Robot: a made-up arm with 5 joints.
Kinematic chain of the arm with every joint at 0, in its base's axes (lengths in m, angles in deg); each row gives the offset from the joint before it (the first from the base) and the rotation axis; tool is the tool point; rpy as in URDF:
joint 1: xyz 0.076 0 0.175 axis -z
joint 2: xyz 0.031 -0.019 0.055 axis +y
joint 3: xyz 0.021 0 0.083 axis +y
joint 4: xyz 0.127 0 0.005 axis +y
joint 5: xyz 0.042 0.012 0 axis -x
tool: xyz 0 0 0 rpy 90 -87.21 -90
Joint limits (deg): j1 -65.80..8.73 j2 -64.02..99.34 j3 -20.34..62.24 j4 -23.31..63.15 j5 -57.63..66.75
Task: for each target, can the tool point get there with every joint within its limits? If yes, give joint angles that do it. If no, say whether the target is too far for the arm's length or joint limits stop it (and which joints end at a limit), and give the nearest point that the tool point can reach.
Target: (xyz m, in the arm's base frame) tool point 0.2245 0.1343 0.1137
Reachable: yes | joints -44.13 56.87 2.30 4.30 -8.51
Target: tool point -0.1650 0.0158 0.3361
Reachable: no: joint limits stop it (at a limit: joint 1, joint 2, joint 3, joint 4) | nearest point 0.0357 -0.0009 0.4521 | short by 0.232 m
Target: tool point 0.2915 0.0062 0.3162
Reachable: yes | joints -3.52 0.37 -8.00 33.79 -18.12
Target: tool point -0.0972 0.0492 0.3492
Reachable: no: joint limits stop it (at a limit: joint 1, joint 2, joint 3, joint 4) | nearest point 0.0357 -0.0009 0.4521 | short by 0.175 m
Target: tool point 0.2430 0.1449 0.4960
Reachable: no: too far | nearest point 0.2018 0.1092 0.4197 | short by 0.094 m
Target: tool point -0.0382 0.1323 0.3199
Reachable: no: joint limits stop it (at a limit: joint 1, joint 2, joint 4) | nearest point 0.1267 0.0956 0.3308 | short by 0.169 m
